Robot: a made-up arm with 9 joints. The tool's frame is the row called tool.
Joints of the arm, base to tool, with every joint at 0 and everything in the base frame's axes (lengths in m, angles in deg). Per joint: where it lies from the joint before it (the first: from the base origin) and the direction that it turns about. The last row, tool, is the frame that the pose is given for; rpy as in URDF.
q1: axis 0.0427 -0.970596 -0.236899 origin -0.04 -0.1 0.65
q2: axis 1 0 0 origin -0.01 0.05 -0.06
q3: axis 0 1 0 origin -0.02 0 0.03
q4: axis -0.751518 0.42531 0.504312 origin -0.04 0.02 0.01
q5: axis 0.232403 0.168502 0.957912 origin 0 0.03 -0.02
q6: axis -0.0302 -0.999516 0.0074 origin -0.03 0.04 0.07
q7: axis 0 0 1 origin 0.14 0.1 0.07
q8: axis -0.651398 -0.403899 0.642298 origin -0.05 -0.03 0
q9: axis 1 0 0 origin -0.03 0.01 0.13
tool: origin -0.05 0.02 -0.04 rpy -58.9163 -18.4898 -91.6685
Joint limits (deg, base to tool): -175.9..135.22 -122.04..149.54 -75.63..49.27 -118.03..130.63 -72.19..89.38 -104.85..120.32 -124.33..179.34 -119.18..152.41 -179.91..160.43
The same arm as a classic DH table. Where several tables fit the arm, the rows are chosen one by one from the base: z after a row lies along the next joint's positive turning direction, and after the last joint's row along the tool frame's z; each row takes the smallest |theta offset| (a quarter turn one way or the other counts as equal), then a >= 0, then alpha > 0; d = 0 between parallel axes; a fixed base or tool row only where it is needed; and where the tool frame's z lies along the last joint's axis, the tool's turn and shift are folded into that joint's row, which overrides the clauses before.
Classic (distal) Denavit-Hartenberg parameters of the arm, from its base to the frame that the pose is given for. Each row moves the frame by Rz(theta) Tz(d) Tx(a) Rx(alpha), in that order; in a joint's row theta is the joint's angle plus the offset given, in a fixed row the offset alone. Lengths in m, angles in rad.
base (fixed): theta_offset 0.044; d 0.6739; a -0.0444; alpha 1.81
q1: theta_offset -1.5604; d 0.0666; a 0.0701; alpha -1.5281
q2: theta_offset -0.2394; d -0.0285; a -0.03; alpha -1.5708
q3: theta_offset 0.591; d 0.0018; a 0.014; alpha -1.1315
q4: theta_offset -1.5626; d 0.0522; a 0.032; alpha 1.1809
q5: theta_offset -1.1949; d 0.0444; a -0.0466; alpha 1.74
q6: theta_offset 0.2326; d -0.1323; a 0.1369; alpha -1.5634
q7: theta_offset -0.9856; d 0.0219; a -0.0009; alpha 0.8733
q8: theta_offset -0.7678; d 0.2141; a -0.0777; alpha -2.2802
q9: theta_offset -0.8374; d 0.0658; a -0.0301; alpha 0.5339
tool (fixed): theta_offset -0.0543; d -0.0649; a 0; alpha 0
Joint limits (rad, base to tool): -3.07..2.36 -2.13..2.61 -1.32..0.8599 -2.06..2.2799 -1.26..1.56 -1.83..2.1 -2.17..3.1301 -2.0801..2.6601 -3.14..2.8

